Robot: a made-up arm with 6 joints.
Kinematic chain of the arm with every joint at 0, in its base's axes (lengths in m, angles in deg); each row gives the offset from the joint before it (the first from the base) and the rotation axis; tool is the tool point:
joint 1: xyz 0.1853 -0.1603 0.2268 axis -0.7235 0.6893 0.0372
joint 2: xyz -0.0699 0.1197 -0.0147 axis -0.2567 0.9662 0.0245
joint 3: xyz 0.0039 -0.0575 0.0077 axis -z
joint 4: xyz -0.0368 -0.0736 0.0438 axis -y
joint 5: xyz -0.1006 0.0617 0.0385 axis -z
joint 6: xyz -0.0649 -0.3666 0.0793 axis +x
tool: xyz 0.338 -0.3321 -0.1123
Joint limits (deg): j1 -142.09..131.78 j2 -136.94..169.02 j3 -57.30..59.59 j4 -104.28..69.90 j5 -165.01..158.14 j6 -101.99..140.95
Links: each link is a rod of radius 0.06 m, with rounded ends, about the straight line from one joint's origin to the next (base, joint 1, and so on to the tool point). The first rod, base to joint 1, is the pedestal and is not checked.
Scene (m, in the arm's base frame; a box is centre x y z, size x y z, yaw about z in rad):
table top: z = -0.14
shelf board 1: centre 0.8 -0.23 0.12 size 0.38 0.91 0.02 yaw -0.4
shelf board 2: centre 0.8 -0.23 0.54 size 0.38 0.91 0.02 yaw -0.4
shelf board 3: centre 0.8 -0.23 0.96 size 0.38 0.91 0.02 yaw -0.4
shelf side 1: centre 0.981 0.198 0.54 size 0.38 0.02 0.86 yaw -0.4
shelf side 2: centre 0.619 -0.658 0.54 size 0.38 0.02 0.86 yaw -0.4
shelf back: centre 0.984 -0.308 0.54 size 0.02 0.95 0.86 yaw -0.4
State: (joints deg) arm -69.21 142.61 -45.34 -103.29 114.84 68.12
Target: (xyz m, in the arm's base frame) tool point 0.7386 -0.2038 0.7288
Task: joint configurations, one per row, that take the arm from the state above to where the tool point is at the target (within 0.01 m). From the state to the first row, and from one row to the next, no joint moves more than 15 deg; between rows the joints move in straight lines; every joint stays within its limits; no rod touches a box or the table.
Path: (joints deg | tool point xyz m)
1: -73.13 149.50 -42.09 -103.62 126.12 80.19 | 0.7218 0.0862 0.3791
2: -77.05 156.39 -38.83 -103.95 137.40 92.25 | 0.6544 0.1139 0.3778
3: -80.97 163.28 -35.58 -104.28 148.68 104.32 | 0.5879 0.1450 0.3589
4: -82.82 151.33 -34.25 -104.28 149.58 98.04 | 0.5859 0.0816 0.4983
5: -84.67 139.37 -32.91 -104.28 150.47 91.77 | 0.5476 -0.0001 0.6247
6: -86.52 127.41 -31.58 -104.28 151.37 85.49 | 0.4754 -0.0925 0.7288
7: -84.78 127.64 -35.59 -98.35 139.83 71.79 | 0.5416 -0.1329 0.7603
8: -83.03 127.86 -39.61 -92.42 128.29 58.10 | 0.6314 -0.1701 0.7638
9: -81.29 128.09 -43.62 -86.49 116.75 44.40 | 0.7386 -0.2037 0.7289

